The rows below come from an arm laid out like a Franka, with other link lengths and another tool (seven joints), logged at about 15 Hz.
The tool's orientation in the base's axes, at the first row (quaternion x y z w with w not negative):
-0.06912 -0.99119 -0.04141 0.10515
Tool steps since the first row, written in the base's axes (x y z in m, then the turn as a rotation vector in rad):
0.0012 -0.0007 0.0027 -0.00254 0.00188 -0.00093
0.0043 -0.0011 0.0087 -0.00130 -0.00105 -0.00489
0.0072 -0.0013 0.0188 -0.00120 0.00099 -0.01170
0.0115 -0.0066 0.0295 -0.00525 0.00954 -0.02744
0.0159 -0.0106 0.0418 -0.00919 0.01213 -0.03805
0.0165 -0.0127 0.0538 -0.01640 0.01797 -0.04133
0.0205 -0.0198 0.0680 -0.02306 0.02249 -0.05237
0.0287 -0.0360 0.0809 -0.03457 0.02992 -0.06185
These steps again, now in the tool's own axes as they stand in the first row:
-0.0007 -0.0003 -0.0029 0.00250 0.00142 0.00160
-0.0024 0.0001 -0.0095 0.00008 -0.00156 0.00493
-0.0031 0.0010 -0.0199 -0.00122 0.00001 0.01174
-0.0057 -0.0028 -0.0317 0.00043 0.00680 0.02873
-0.0078 -0.0053 -0.0450 0.00231 0.00806 0.04011
-0.0061 -0.0065 -0.0570 0.00933 0.01255 0.04534
-0.0078 -0.0120 -0.0723 0.01400 0.01530 0.05788
-0.0151 -0.0259 -0.0881 0.02407 0.02032 0.07017

